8 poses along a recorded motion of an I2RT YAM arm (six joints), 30 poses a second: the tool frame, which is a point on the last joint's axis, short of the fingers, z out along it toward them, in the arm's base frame.
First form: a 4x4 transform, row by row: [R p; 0 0 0 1], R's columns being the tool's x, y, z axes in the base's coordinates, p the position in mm. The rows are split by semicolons.
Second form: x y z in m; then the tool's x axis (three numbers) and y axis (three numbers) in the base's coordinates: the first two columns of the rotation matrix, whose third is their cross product. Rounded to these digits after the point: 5 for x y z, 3 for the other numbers.
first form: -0.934 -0.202 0.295 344.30; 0.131 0.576 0.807 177.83; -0.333 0.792 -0.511 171.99; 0 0 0 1
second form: 0.34430 0.17783 0.17199 -0.934 0.131 -0.333 -0.202 0.576 0.792
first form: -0.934 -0.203 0.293 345.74; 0.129 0.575 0.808 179.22; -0.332 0.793 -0.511 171.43; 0 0 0 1
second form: 0.34574 0.17922 0.17143 -0.934 0.129 -0.332 -0.203 0.575 0.793
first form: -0.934 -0.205 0.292 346.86; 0.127 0.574 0.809 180.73; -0.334 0.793 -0.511 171.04; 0 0 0 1
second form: 0.34686 0.18073 0.17104 -0.934 0.127 -0.334 -0.205 0.574 0.793
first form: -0.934 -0.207 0.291 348.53; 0.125 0.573 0.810 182.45; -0.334 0.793 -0.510 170.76; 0 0 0 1
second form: 0.34853 0.18245 0.17076 -0.934 0.125 -0.334 -0.207 0.573 0.793
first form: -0.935 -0.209 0.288 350.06; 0.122 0.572 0.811 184.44; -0.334 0.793 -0.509 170.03; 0 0 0 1
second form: 0.35006 0.18444 0.17003 -0.935 0.122 -0.334 -0.209 0.572 0.793
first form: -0.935 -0.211 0.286 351.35; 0.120 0.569 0.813 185.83; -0.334 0.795 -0.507 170.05; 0 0 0 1
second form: 0.35135 0.18583 0.17005 -0.935 0.120 -0.334 -0.211 0.569 0.795
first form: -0.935 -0.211 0.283 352.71; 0.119 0.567 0.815 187.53; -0.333 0.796 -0.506 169.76; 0 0 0 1
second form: 0.35271 0.18753 0.16976 -0.935 0.119 -0.333 -0.211 0.567 0.796
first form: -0.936 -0.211 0.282 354.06; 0.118 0.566 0.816 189.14; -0.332 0.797 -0.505 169.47; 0 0 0 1
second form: 0.35406 0.18914 0.16947 -0.936 0.118 -0.332 -0.211 0.566 0.797
